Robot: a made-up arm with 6 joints.
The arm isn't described. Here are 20 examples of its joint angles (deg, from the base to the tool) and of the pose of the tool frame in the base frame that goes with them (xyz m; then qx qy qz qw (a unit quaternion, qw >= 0)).
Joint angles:
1: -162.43 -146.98 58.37 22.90 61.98 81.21
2: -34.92 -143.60 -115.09 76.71 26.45 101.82
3: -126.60 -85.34 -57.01 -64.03 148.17 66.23
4: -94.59 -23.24 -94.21 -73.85 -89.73 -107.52
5: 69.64 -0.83 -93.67 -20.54 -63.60 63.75
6: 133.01 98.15 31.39 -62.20 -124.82 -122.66
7: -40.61 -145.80 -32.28 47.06 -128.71 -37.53
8: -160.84 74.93 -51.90 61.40 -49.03 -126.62
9: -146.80 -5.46 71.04 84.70 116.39 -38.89
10: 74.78 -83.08 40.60 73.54 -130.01 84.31
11: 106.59 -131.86 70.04 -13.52 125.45 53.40
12: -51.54 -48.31 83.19 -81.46 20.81 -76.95
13: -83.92 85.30 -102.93 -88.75 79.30 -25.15
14: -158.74 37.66 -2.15 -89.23 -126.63 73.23
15: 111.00 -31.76 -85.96 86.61 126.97 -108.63
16: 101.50 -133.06 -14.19 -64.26 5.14 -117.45
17: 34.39 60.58 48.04 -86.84 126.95 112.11
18: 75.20 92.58 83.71 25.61 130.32 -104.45
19: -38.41 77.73 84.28 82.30 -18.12 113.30
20: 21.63 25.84 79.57 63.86 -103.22 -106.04
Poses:
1: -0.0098 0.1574 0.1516 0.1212 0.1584 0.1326 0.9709
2: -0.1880 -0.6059 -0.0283 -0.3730 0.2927 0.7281 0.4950
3: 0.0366 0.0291 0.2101 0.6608 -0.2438 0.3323 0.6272
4: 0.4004 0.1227 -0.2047 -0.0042 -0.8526 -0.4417 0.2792
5: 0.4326 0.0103 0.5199 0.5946 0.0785 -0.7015 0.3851
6: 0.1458 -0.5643 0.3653 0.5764 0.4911 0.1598 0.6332
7: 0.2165 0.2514 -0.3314 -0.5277 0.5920 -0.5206 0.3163
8: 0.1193 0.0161 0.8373 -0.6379 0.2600 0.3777 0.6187
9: 0.5130 -0.1927 0.4248 0.2630 0.3329 -0.6169 0.6629
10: -0.1725 -0.3199 0.2652 -0.7606 0.1625 0.1825 0.6014
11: 0.0727 -0.0675 0.1174 0.3936 0.2259 0.3929 0.7997
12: -0.0230 -0.0335 -0.3883 -0.4177 -0.8032 -0.4238 0.0266
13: 0.2419 -0.2574 -0.1765 0.9479 0.0221 0.3048 0.0896
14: -0.1434 0.1665 -0.1439 -0.7529 0.0421 -0.5623 0.3393
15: 0.5452 -0.3023 -0.2306 0.8400 0.2890 0.2610 0.3777
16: 0.5923 -0.0765 -0.3000 -0.0359 0.6454 0.7557 0.1054
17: 0.2921 -0.1215 0.0266 -0.5736 0.2811 0.3628 0.6785
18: -0.1175 0.0650 0.1619 0.6327 -0.3162 -0.6711 0.2221
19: 0.1162 0.0631 0.5835 0.8043 0.3162 -0.2635 0.4286
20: -0.2790 -0.0277 0.4722 -0.7858 -0.0825 0.6106 0.0538
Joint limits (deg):
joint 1: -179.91..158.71
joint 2: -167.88..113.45
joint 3: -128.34..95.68
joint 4: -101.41..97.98
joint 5: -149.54..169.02
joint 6: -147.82..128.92
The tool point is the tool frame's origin. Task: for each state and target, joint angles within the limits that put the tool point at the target. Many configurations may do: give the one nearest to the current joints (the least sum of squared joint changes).
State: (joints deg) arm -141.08 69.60 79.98 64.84 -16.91 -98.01
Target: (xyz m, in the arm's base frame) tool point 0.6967 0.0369 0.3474
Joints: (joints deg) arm -134.53 60.96 62.58 79.43 -20.15 -91.37
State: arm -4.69 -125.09 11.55 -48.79 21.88 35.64
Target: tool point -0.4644 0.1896 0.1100
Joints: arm -45.83 -115.21 0.03 -40.18 1.87 34.50
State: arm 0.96 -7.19 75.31 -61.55 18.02 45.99
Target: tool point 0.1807 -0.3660 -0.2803
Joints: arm -14.39 3.58 83.25 -61.39 37.28 52.43
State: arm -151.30 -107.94 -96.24 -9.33 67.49 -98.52
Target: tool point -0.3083 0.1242 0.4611
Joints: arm -100.90 -77.88 -70.84 -4.59 37.78 -83.35
